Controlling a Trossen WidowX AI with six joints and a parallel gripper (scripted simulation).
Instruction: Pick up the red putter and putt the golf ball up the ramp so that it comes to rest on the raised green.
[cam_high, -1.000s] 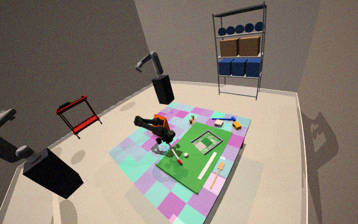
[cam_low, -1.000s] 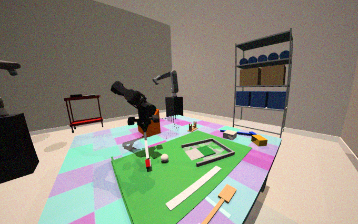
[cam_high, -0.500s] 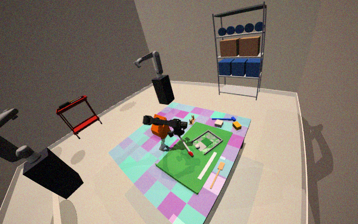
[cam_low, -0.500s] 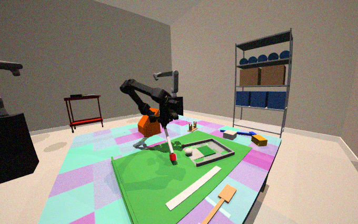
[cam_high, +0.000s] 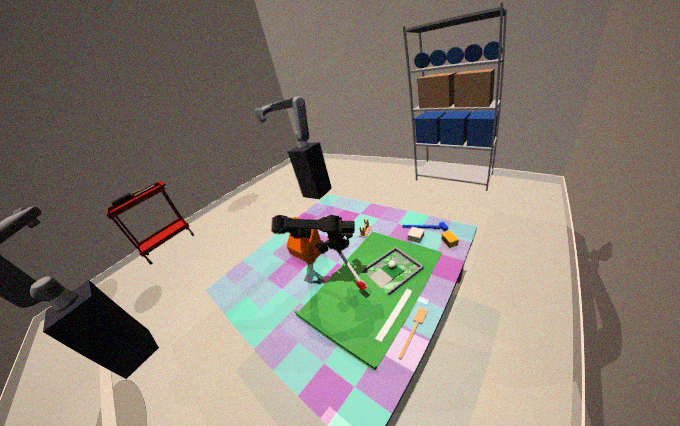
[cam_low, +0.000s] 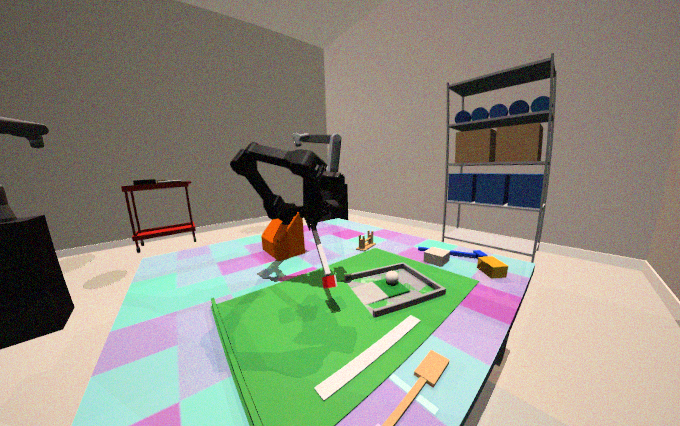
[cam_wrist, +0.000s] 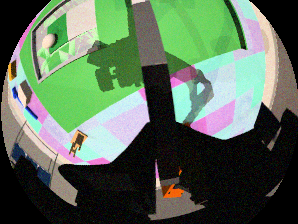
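The red putter is 10 cm ahead of my gripper tip, 5 cm to the right of it and 3 cm below it. Also, from my gripper tip: green mat (20 cm ahead, 18 cm below, 1 cm to the right); then grey frame (26 cm ahead, 17 cm below, 13 cm to the left); then white golf ball (25 cm ahead, 15 cm below, 12 cm to the left).
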